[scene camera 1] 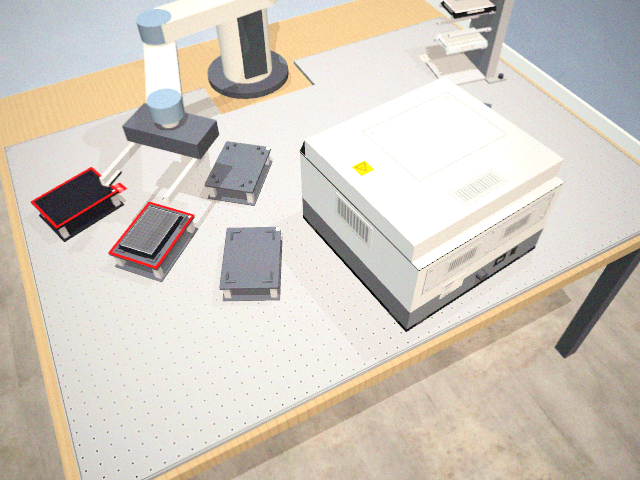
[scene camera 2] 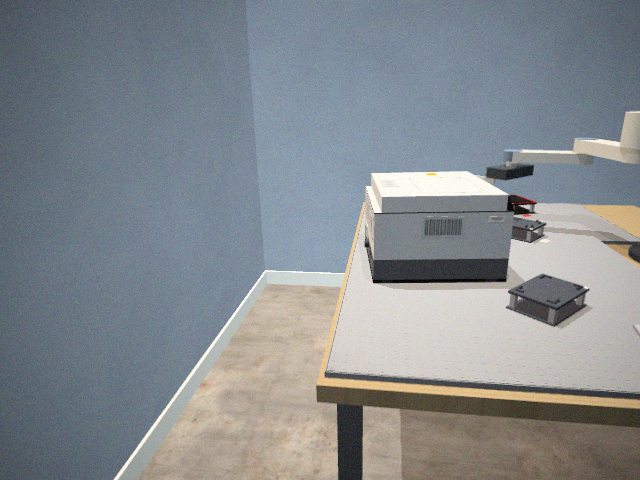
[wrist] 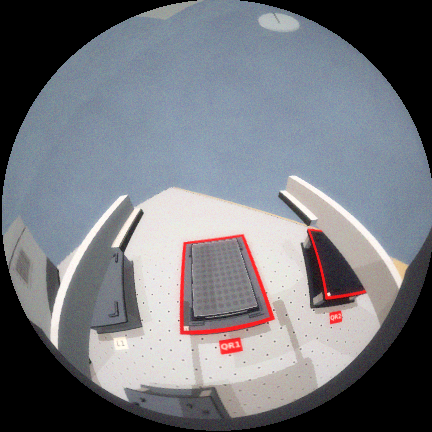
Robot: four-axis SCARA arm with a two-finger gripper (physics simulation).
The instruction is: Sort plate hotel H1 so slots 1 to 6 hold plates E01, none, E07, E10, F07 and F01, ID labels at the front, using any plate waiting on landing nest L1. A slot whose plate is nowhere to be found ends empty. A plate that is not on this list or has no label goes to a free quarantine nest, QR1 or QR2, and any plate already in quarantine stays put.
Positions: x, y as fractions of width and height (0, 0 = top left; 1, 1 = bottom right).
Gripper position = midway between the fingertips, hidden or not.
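Gripper: in scene camera 1 (0.21, 0.40), scene camera 2 (0.74, 0.36), wrist view (0.49, 0.44).
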